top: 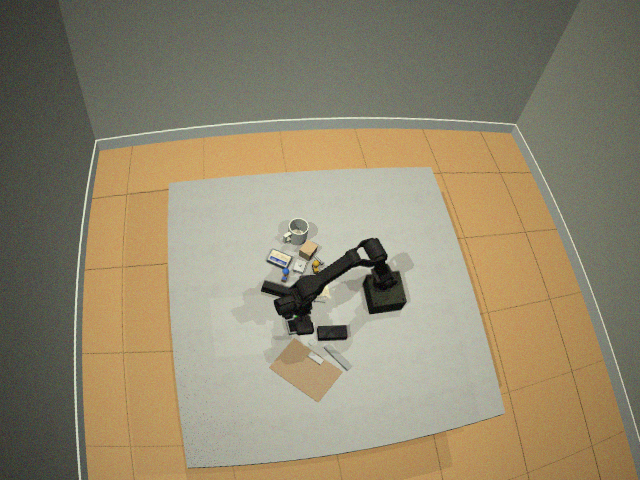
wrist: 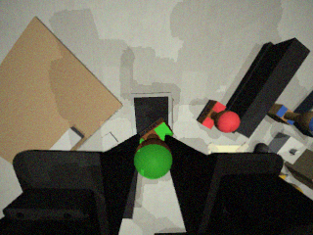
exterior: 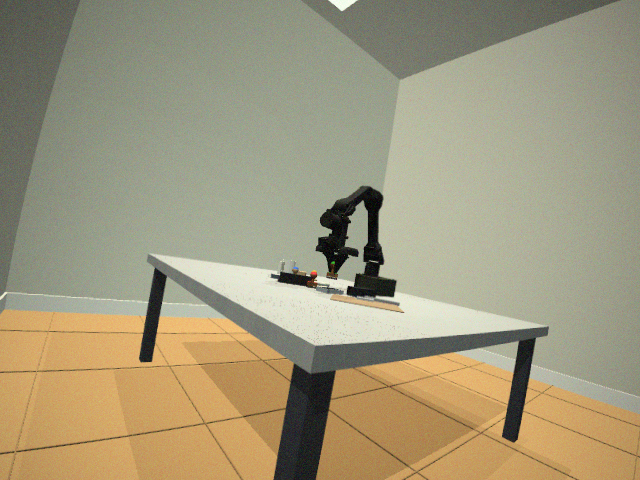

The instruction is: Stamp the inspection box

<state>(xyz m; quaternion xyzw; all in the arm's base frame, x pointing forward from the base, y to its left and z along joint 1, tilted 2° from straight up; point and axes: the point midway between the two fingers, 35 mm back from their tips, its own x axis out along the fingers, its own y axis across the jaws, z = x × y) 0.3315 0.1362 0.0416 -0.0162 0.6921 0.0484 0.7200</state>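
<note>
Now: the ink pad 70 mm below my gripper tip. The rest, counted from my gripper tip: red-knobbed stamp 90 mm to the right, 60 mm below, 20 mm ahead; then green-knobbed stamp right at my gripper tip; then black block 130 mm behind, 60 mm below, 40 mm to the left.
</note>
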